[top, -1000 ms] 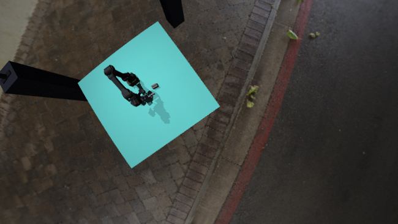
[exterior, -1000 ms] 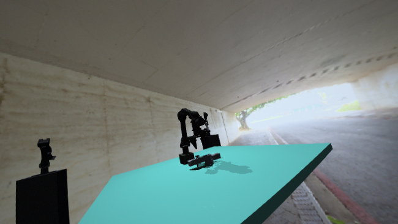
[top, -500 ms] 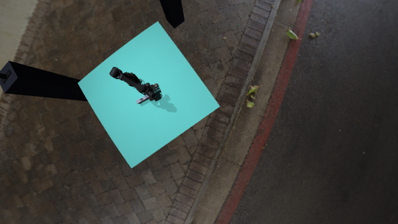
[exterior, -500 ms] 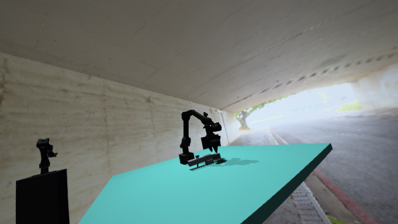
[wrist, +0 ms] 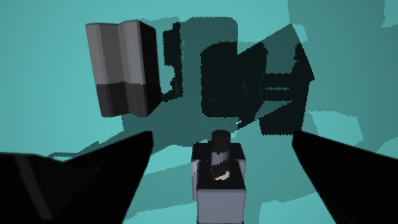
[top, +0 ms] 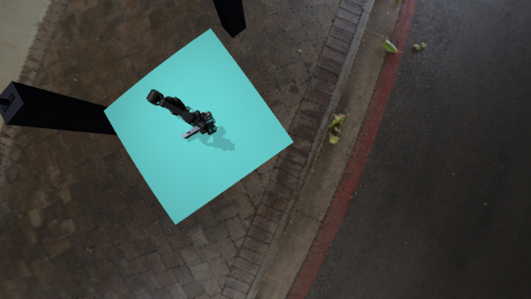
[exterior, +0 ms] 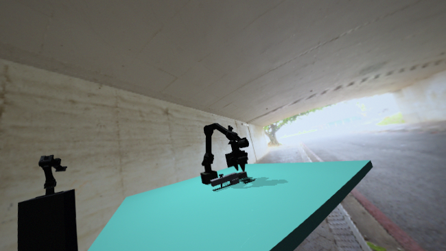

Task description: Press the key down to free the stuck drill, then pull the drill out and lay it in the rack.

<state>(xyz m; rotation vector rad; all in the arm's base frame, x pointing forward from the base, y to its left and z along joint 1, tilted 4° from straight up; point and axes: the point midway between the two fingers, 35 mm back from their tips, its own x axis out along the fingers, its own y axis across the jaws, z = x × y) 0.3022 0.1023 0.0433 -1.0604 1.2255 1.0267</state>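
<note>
My gripper tip is now 10 mm past the drill, 70 mm to the left of it and 20 mm above it. The rest, counted from my gripper tip: small block 70 mm behind, 50 mm to the left, 50 mm below; long grey fixture 30 mm behind, 120 mm to the right, 30 mm below.
</note>
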